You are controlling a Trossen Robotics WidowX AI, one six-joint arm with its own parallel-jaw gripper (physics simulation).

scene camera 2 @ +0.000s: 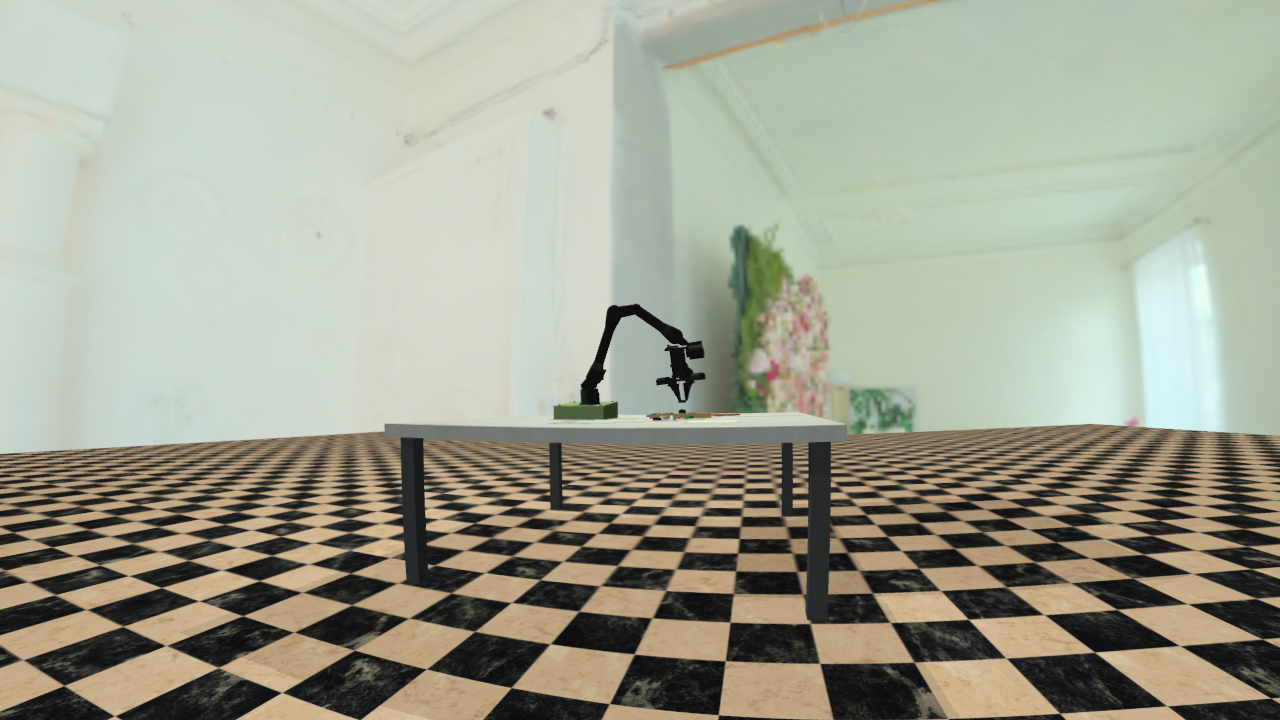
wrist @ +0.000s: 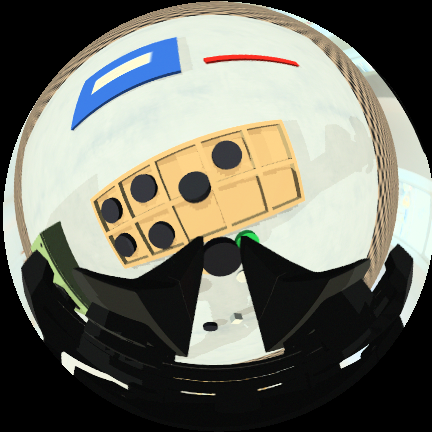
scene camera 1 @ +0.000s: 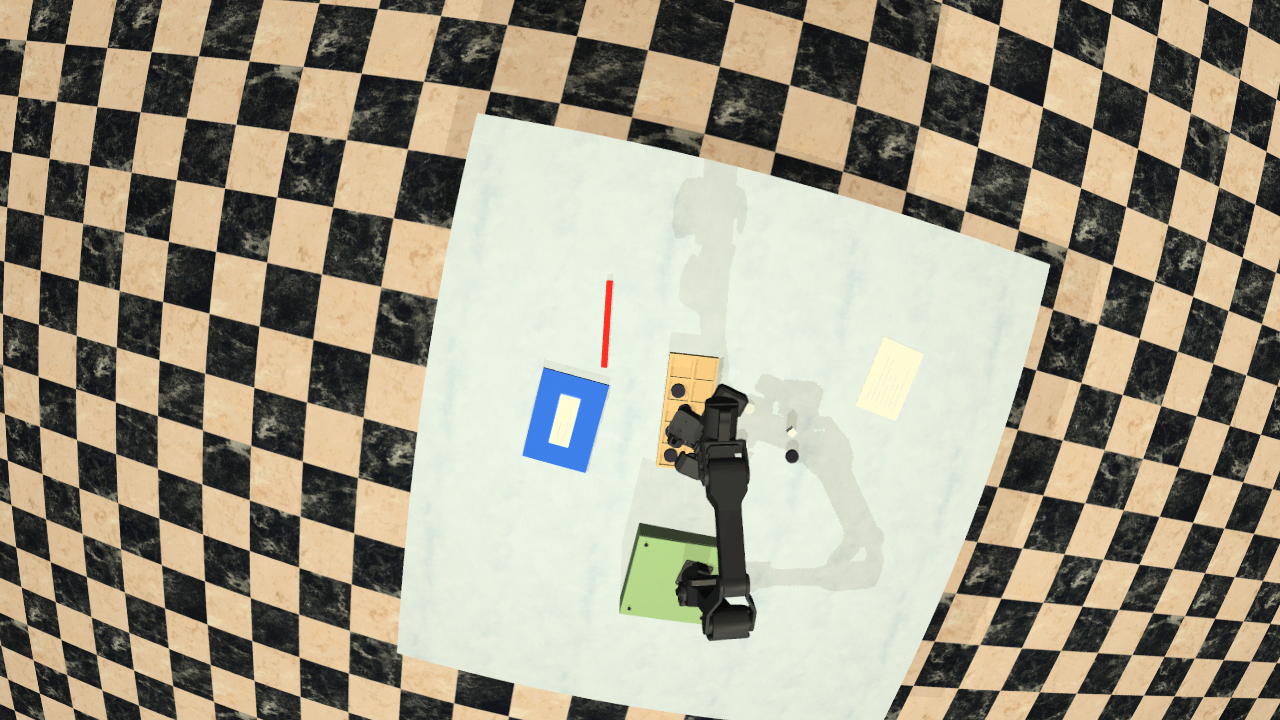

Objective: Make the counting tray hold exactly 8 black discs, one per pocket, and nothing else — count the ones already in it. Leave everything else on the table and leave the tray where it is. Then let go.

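The tan counting tray (scene camera 1: 705, 368) (wrist: 240, 200) has two rows of pockets. In the wrist view several black discs lie in its left part, such as one disc (wrist: 144, 188). Another black disc (wrist: 194, 187) is off-centre, overlapping the dividers. A further disc (wrist: 227, 154) lies in the upper row, right of it. Both right-end pockets and the two lower pockets beside them show bare. My gripper (scene camera 2: 682, 400) (wrist: 221, 241) is shut on a black disc (scene camera 2: 682, 411) (wrist: 221, 256), above the tray's near long edge in the wrist view. The arm hides part of the tray from above.
A green disc (wrist: 247, 238) and a cream disc (wrist: 242, 276) lie beside the tray, partly hidden. Farther off are a loose black disc (scene camera 1: 791, 456) (wrist: 210, 326) and a small pale block (scene camera 1: 791, 431) (wrist: 237, 318). A blue panel (scene camera 1: 534, 429), red bar (scene camera 1: 606, 324) and card (scene camera 1: 890, 378) lie around.
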